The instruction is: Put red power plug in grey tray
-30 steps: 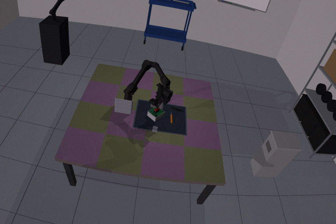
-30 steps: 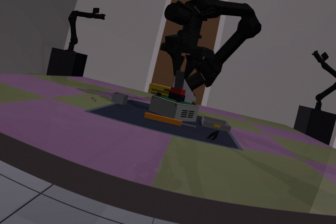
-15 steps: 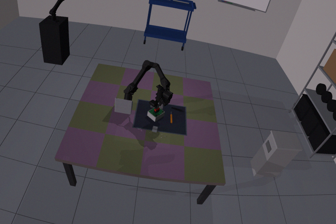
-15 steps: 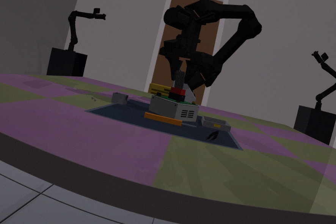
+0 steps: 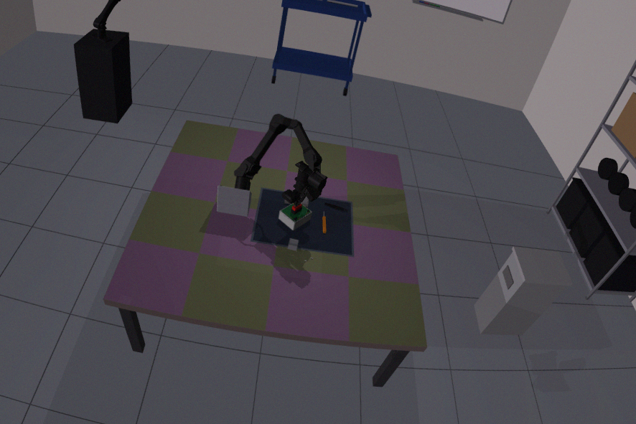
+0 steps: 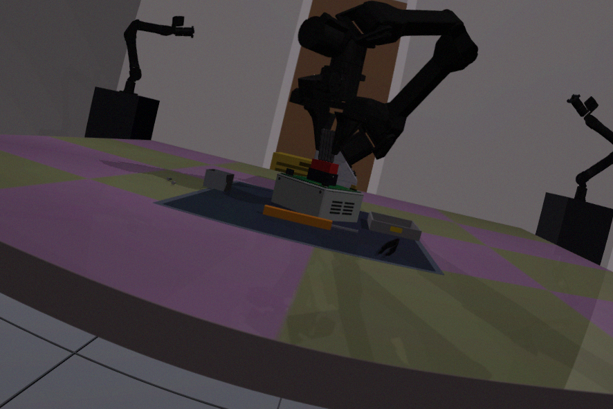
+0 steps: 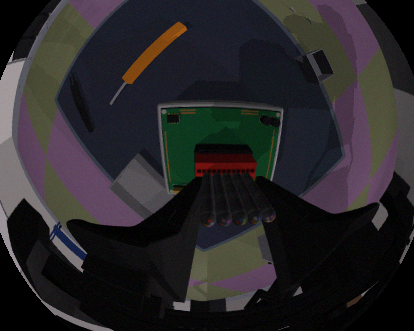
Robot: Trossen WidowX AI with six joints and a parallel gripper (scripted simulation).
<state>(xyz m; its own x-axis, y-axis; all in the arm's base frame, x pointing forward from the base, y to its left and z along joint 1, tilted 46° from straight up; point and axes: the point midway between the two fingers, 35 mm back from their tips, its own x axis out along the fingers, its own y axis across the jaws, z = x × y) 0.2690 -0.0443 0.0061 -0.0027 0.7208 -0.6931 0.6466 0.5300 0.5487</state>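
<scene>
The red power plug lies 20 mm below my gripper tip. From my gripper tip the other things lie so: dark mat 50 mm ahead, 100 mm below.
</scene>
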